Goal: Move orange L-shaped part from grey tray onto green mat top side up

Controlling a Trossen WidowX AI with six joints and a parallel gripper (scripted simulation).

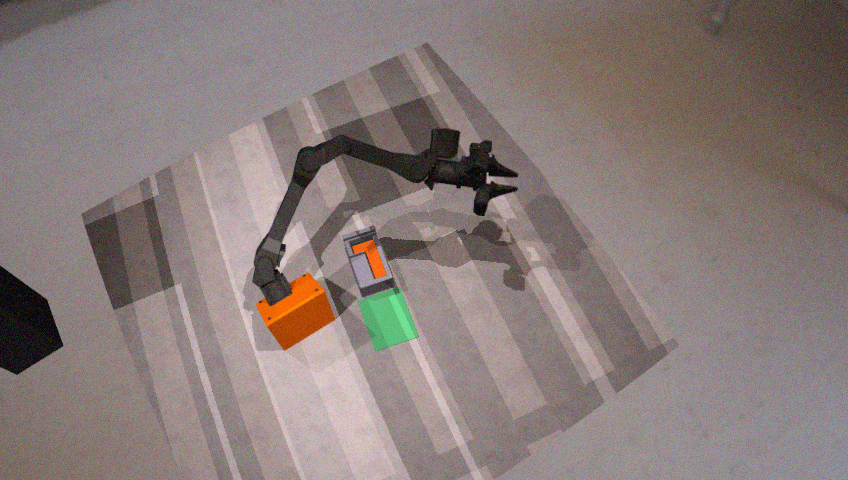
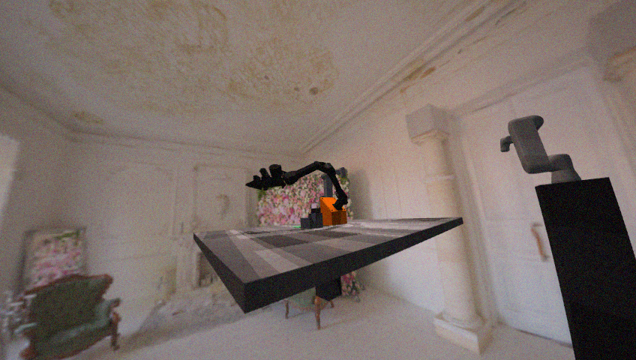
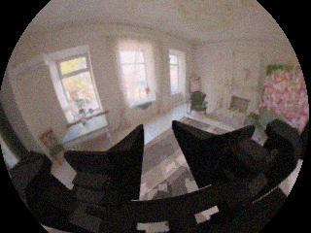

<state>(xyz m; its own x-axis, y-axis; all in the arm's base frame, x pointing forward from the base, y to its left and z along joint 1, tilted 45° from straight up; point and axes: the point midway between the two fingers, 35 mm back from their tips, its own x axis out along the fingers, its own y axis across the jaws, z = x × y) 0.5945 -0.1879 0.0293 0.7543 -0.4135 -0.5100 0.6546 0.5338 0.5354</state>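
The orange L-shaped part is 36 cm behind my gripper tip, 13 cm to the left of it and 23 cm below it. The rest, counted from my gripper tip: green mat: 41 cm behind, 2 cm to the right, 29 cm below.
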